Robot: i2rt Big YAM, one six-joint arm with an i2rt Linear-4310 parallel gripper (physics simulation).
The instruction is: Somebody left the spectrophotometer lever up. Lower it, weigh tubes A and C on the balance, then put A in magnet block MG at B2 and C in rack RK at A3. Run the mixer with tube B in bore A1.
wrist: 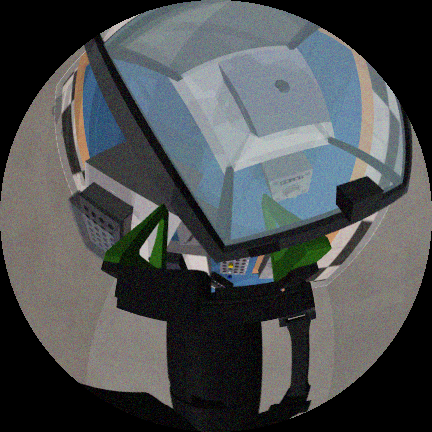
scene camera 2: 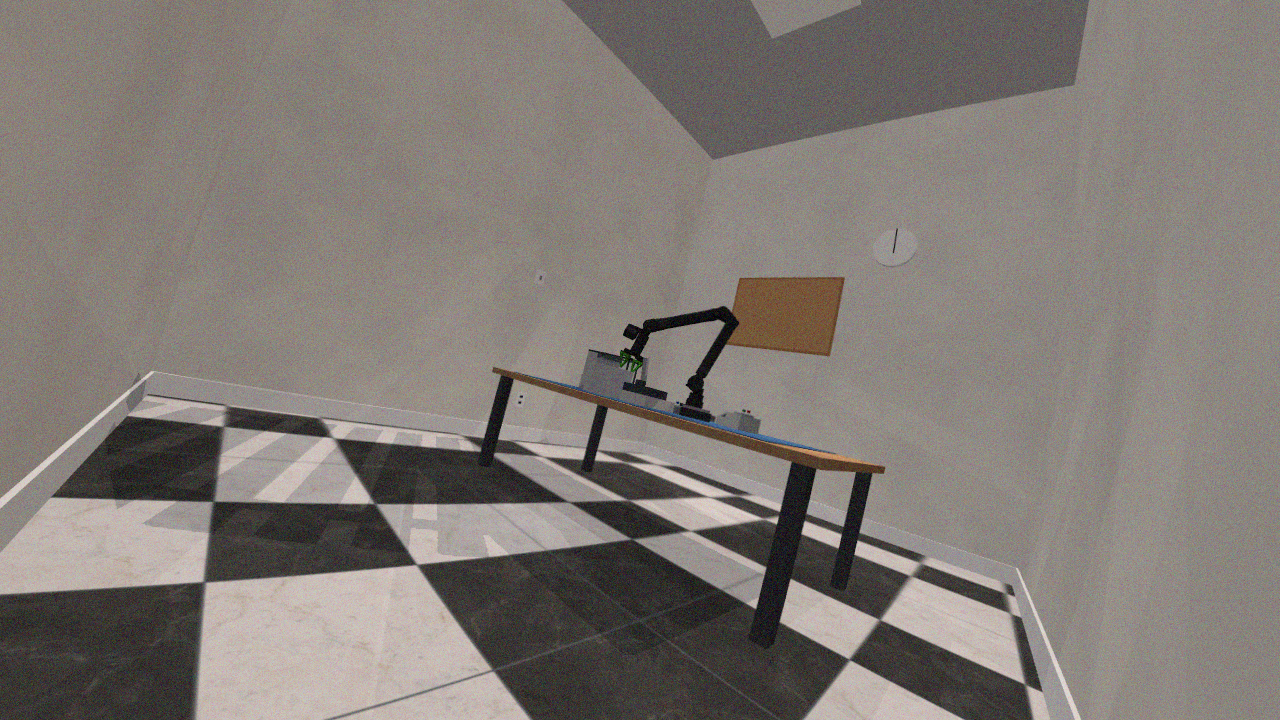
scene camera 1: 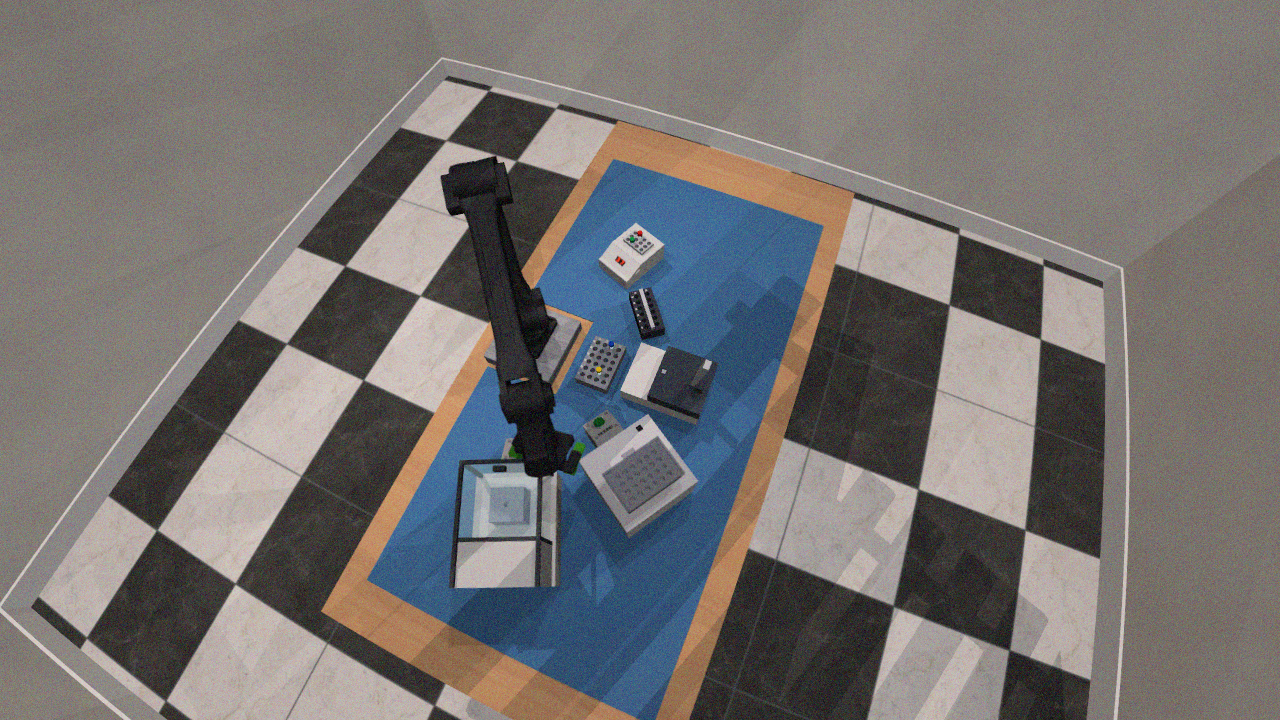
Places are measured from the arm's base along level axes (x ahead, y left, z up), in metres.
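Where they show: gripper, fingertip midpoint: (wrist: 212,202); arm's base at its link origin: (scene camera 1: 533,335).
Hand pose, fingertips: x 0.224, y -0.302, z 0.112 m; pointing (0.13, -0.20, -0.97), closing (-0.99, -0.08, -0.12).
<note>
Things, the pixels of their centre, and the offset from my fingertips. "*": a spot on its surface instead.
- glass-sided balance at a spot on its surface: (scene camera 1: 548,528) * dx +0.035, dy -0.116, dz -0.051 m
- black instrument at the middle of its body: (scene camera 1: 669,378) (wrist: 177,266) (scene camera 2: 649,395) dx +0.143, dy +0.314, dz -0.097 m
- lever at the middle of its body: (scene camera 1: 700,373) (scene camera 2: 644,371) dx +0.213, dy +0.314, dz -0.004 m
- yellow cap at the middle of its body: (scene camera 1: 598,369) (wrist: 230,265) dx -0.024, dy +0.271, dz -0.098 m
- blue cap at the middle of its body: (scene camera 1: 611,344) dx -0.024, dy +0.347, dz -0.098 m
- grey rack at the middle of its body: (scene camera 1: 601,364) (wrist: 233,260) dx -0.034, dy +0.300, dz -0.133 m
- black block with a pale stripe, body centre: (scene camera 1: 646,312) (wrist: 217,283) (scene camera 2: 695,412) dx +0.018, dy +0.481, dz -0.124 m
- white device with a grey perforated block, body centre: (wrist: 149,222) (scene camera 1: 626,458) (scene camera 2: 617,377) dx +0.128, dy +0.084, dz -0.053 m
My gripper (scene camera 1: 546,454) (scene camera 2: 631,360) (wrist: 212,202) is open and empty at the edge of the glass-sided balance (scene camera 1: 548,528). One green fingertip shows through the glass in the wrist view. The balance pan (scene camera 1: 507,504) (wrist: 282,86) carries no tube that I can see. A white and black instrument (scene camera 1: 637,372) has a lever (scene camera 1: 703,375) that seems raised. A yellow cap (scene camera 1: 598,368) (wrist: 230,266) and a blue cap (scene camera 1: 611,343) sit in a grey rack (scene camera 1: 586,379). A black block with a pale stripe (scene camera 1: 646,311) lies beside it. Tube letters are unreadable.
A white device with a grey perforated block (scene camera 1: 642,474) (wrist: 100,225) stands beside the balance. A small box with a green button (scene camera 1: 599,422) is near it; another labelled box (wrist: 289,175) shows through the glass. A white device with red and green round parts (scene camera 1: 631,255) stands farther off.
</note>
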